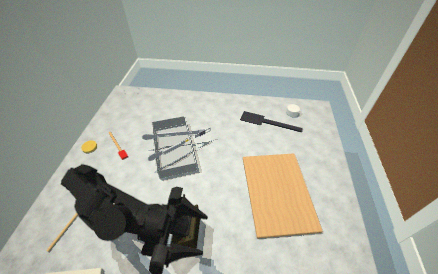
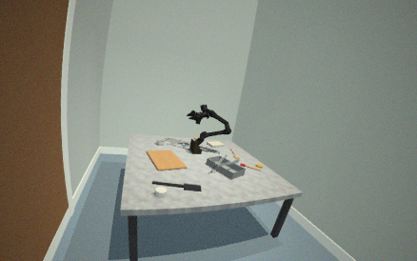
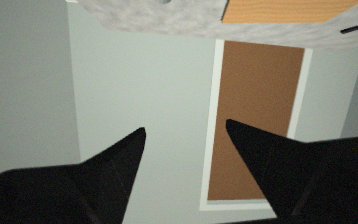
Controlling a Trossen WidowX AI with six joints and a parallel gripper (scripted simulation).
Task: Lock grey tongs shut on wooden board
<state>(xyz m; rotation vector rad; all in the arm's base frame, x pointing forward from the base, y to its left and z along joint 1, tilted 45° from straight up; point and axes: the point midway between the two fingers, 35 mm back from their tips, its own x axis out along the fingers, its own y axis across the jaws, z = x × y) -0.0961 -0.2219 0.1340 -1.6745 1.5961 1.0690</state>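
My gripper tip is 50 cm short of the yellow mark, 16 cm to the right of it and 26 cm above it. From my gripper tip the other things lie so: wooden board 31 cm ahead, 25 cm to the right, 32 cm below; red-headed brush 48 cm ahead, 49 cm to the left, 32 cm below; grey roasting tin 50 cm ahead, 23 cm to the left, 30 cm below.
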